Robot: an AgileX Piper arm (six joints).
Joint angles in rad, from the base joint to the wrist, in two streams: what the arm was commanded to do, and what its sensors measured. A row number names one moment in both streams.
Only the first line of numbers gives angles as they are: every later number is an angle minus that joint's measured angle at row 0.
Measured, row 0: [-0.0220, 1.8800, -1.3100, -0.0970, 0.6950, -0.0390]
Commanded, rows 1 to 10: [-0.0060, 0.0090, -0.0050, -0.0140, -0.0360, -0.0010]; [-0.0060, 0.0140, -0.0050, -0.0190, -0.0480, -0.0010]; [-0.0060, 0.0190, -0.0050, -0.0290, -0.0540, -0.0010]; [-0.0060, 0.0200, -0.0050, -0.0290, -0.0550, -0.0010]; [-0.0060, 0.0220, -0.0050, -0.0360, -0.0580, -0.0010]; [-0.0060, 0.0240, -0.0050, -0.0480, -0.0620, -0.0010]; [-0.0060, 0.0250, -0.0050, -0.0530, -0.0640, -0.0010]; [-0.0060, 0.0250, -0.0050, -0.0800, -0.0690, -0.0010]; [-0.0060, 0.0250, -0.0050, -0.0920, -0.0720, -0.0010]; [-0.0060, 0.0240, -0.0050, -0.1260, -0.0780, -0.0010]
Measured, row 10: [-0.0010, 0.0210, 0.0000, -0.0970, -0.0560, 0.0010]
